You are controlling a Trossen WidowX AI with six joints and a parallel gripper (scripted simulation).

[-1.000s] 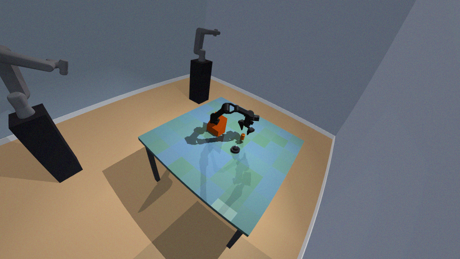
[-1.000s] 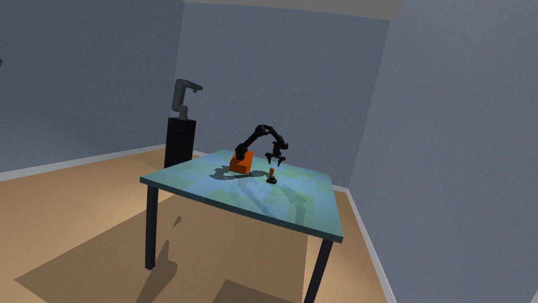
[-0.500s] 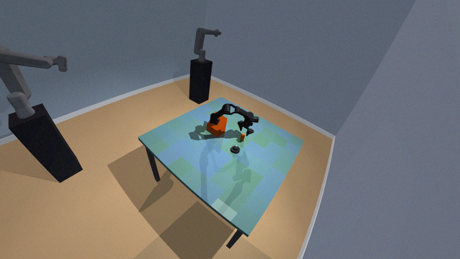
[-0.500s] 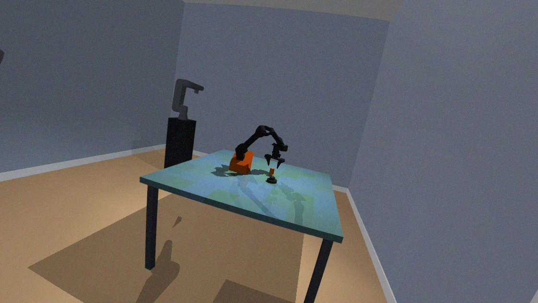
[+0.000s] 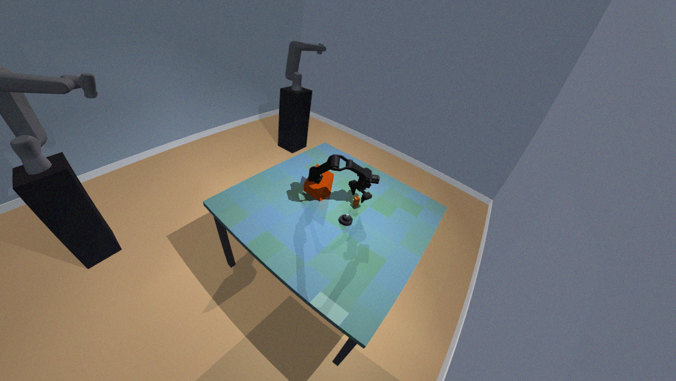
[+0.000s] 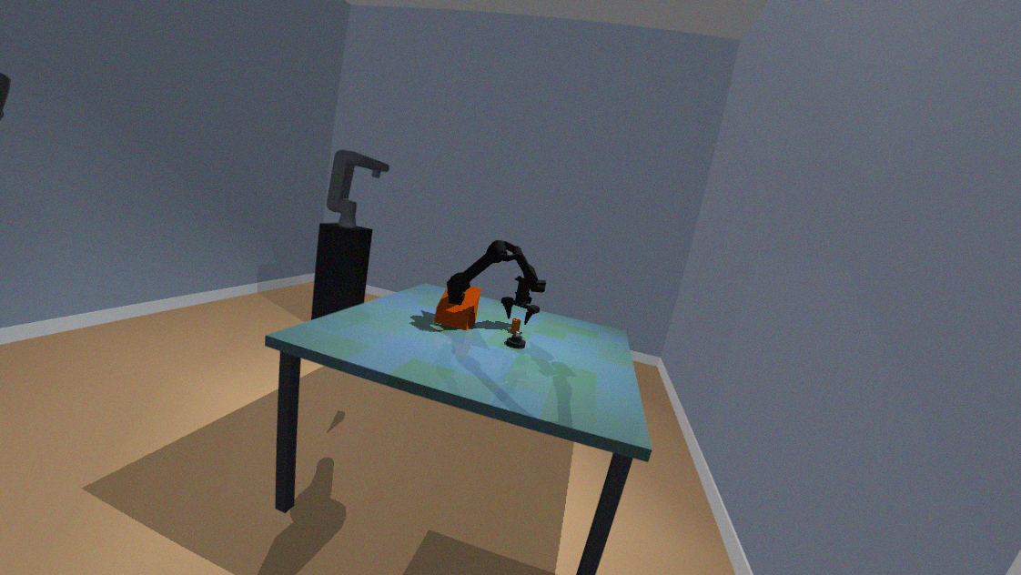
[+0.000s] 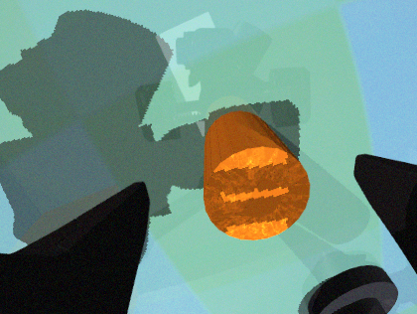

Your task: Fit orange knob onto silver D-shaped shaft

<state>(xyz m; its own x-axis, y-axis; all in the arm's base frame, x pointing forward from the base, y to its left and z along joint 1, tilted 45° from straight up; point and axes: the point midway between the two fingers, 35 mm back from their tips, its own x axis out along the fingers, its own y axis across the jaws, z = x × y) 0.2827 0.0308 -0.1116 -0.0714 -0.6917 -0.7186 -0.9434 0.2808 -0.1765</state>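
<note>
The orange knob lies 10 mm below my gripper tip. From my gripper tip the other things lie so: pedestal (40 mm ahead, 190 mm to the right, 20 mm below).
</note>
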